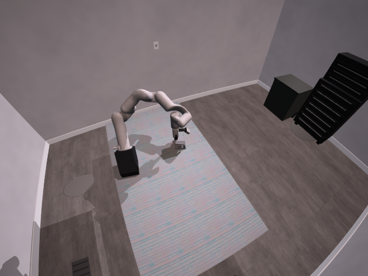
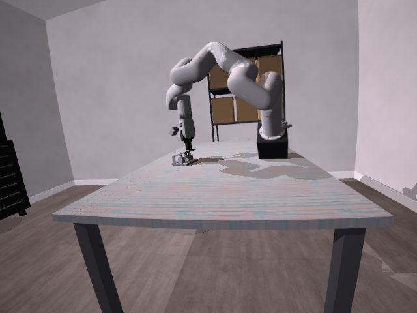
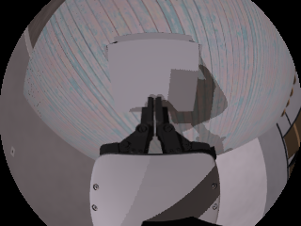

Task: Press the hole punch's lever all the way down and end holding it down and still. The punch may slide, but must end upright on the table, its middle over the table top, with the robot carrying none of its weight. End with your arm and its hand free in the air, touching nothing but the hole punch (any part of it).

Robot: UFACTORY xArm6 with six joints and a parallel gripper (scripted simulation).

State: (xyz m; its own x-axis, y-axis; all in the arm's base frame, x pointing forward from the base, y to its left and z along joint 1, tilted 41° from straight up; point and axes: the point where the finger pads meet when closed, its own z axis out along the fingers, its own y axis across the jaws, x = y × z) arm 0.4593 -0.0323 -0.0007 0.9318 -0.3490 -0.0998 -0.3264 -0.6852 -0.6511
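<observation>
The hole punch lever lies 3 cm ahead of my hand, 1 cm to the right of it and 4 cm below it. Also, from my hand: hole punch 4 cm ahead, 1 cm to the right, 6 cm below.
</observation>
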